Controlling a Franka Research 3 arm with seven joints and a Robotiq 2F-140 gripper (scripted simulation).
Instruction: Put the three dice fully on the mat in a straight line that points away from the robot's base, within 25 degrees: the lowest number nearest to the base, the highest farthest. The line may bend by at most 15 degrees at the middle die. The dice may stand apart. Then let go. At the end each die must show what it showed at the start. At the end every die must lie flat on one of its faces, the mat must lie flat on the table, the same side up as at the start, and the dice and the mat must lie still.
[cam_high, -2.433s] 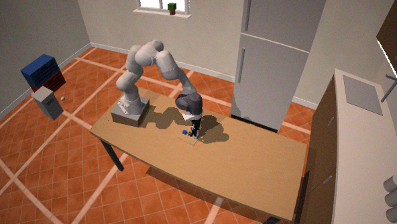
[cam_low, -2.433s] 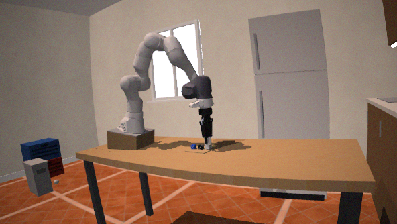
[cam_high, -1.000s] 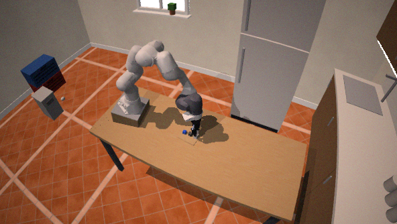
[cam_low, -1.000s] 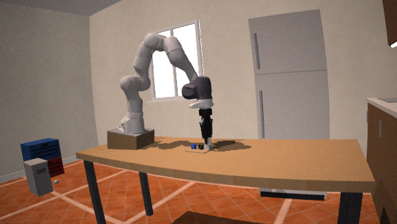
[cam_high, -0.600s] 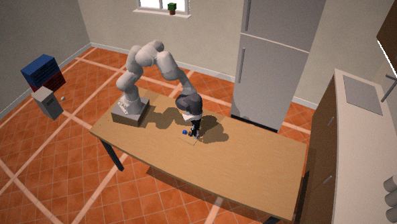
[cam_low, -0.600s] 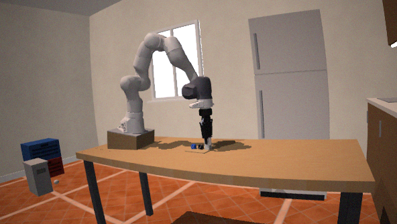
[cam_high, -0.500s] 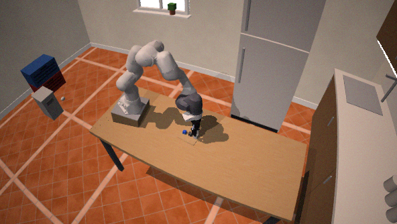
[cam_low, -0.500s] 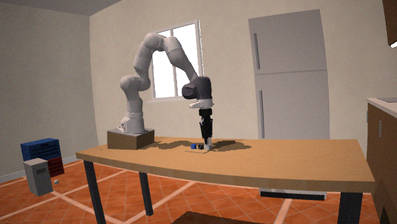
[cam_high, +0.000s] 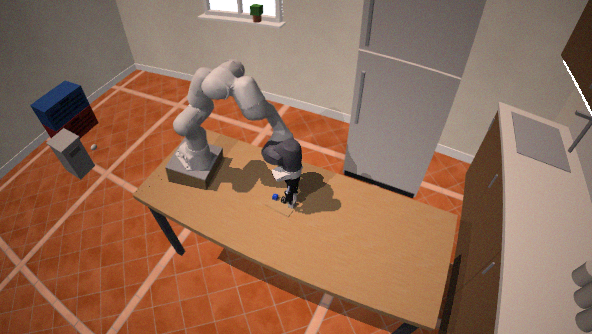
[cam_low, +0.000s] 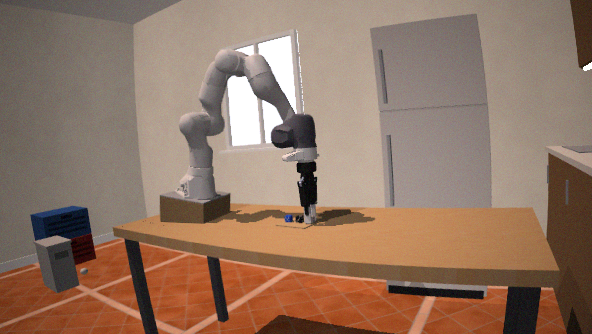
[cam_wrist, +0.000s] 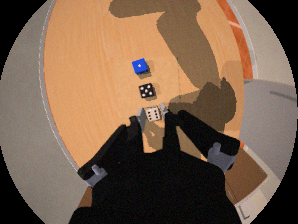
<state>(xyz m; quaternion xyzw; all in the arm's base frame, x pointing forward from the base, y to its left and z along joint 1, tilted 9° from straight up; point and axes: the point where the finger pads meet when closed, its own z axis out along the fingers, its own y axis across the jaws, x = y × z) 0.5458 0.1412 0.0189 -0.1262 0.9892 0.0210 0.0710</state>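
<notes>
Now: hand 40 mm past the wood-coloured mat, 10 mm to the left of it and 40 mm above it. Also, from my hand: blue die 90 mm behind, 20 mm to the right, 20 mm below.
</notes>
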